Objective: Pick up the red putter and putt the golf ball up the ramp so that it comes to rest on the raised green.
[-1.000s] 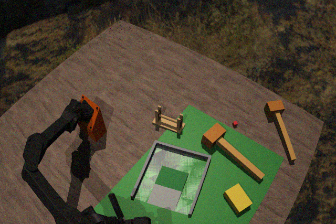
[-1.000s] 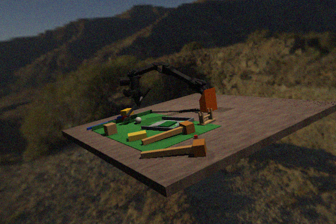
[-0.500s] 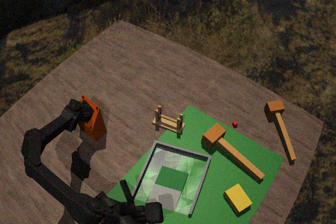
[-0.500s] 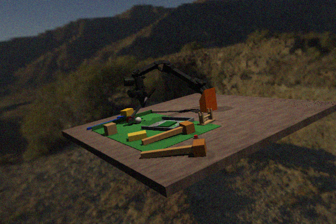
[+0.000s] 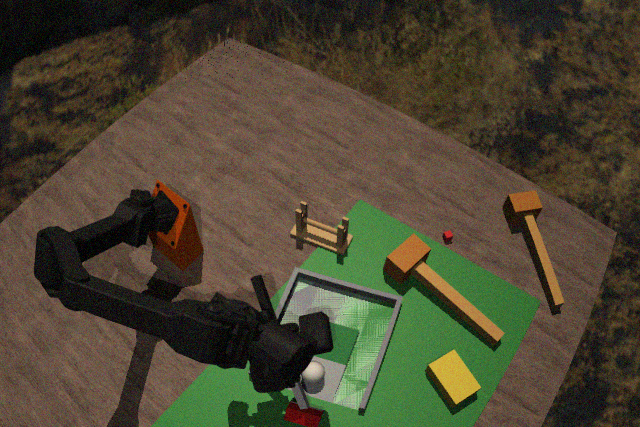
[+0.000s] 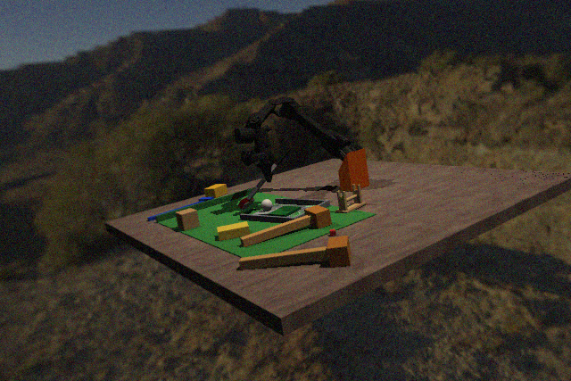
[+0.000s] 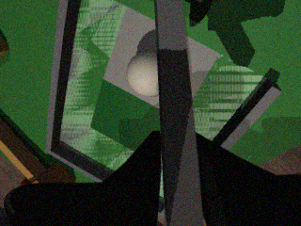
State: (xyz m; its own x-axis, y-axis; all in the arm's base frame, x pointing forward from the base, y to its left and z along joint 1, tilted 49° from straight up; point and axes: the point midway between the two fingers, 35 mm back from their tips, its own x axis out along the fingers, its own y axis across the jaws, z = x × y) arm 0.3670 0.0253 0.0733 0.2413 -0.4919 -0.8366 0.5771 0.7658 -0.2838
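The white golf ball lies 8 cm below my gripper tip, 4 cm ahead of it and 1 cm to the left of it. The rest, counted from my gripper tip: small red cube: 45 cm to the left, 10 cm below, 3 cm ahead; wooden cube: 32 cm ahead, 7 cm below, 6 cm to the right; green mat: 10 cm below, 10 cm ahead, 6 cm to the left.
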